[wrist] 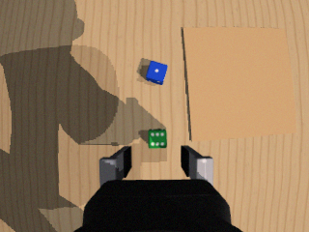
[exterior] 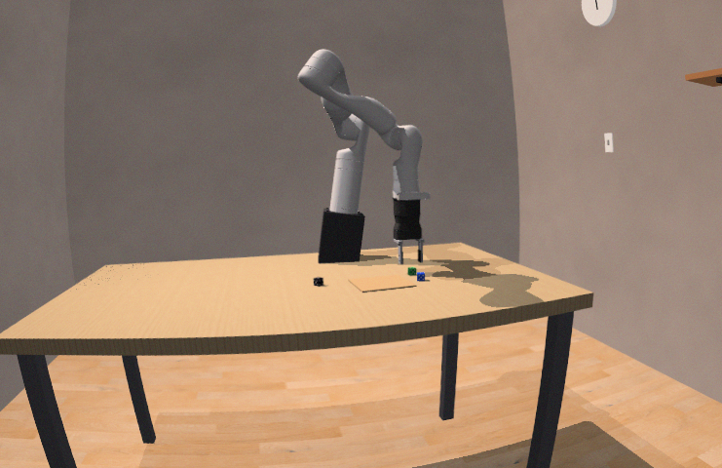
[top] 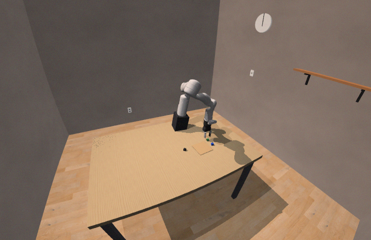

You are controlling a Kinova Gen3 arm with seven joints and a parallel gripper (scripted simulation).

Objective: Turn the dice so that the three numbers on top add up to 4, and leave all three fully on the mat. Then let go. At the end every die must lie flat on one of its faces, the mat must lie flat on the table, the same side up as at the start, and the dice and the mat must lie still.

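My hand is 40 mm above the green die and 20 mm short of it. Round my hand: black die: 270 mm to the right, 40 mm below, 20 mm ahead; tan mat: 120 mm to the right, 70 mm ahead, 50 mm below; blue die: 90 mm ahead, 40 mm below, 10 mm to the right.
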